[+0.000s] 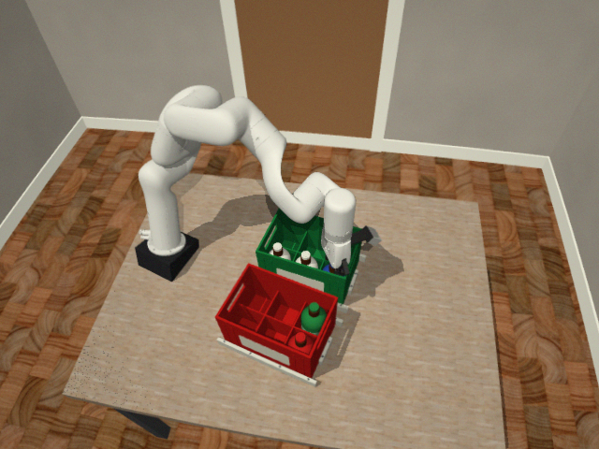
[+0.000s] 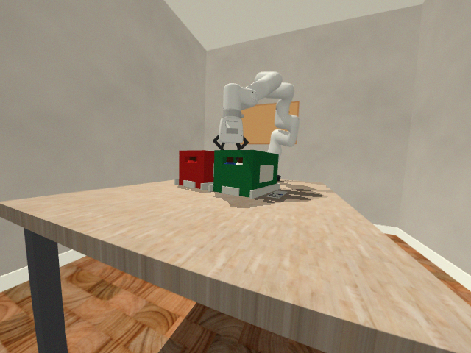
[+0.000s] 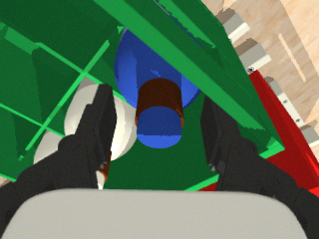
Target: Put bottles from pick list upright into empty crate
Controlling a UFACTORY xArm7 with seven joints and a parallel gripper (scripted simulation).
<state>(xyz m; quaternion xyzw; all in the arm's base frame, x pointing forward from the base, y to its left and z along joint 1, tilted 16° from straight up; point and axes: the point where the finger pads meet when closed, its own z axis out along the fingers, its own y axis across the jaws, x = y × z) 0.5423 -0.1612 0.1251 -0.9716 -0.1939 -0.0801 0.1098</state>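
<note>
Now: hand 70 mm above the blue-labelled bottle. Round my hand: white-labelled bottle 90 mm behind, 20 mm to the left, 70 mm below; then green crate 70 mm behind, 70 mm to the left, 70 mm below; then green-labelled bottle 60 mm behind, 140 mm to the right, 70 mm below.
</note>
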